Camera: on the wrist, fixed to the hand. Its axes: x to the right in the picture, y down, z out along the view.
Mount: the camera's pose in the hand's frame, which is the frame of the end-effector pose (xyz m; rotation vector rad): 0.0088 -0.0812 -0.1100 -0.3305 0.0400 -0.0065
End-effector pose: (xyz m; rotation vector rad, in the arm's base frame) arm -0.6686 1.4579 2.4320 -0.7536 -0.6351 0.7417
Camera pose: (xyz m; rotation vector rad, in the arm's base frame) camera -0.5540 1.3828 2.4347 -1.0664 -0.7329 0.6205
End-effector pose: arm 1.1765 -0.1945 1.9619 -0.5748 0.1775 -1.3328
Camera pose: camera 1.0601 -0.2448 1.9100 -0.8270 0.4343 -1.3308
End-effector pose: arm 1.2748 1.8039 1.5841 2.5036 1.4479 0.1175
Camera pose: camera 1.1898 1.8691 1.6695 2.2396 1.3271 0.3753
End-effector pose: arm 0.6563 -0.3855 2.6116 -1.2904 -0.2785 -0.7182
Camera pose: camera 0.5905 -0.4998 2.6486 -1.5861 -0.1341 -0.8180
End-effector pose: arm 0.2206 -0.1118 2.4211 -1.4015 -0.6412 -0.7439
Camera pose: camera 0.1589 -0.2237 2.4704 -1.6814 -0.5065 -0.9106
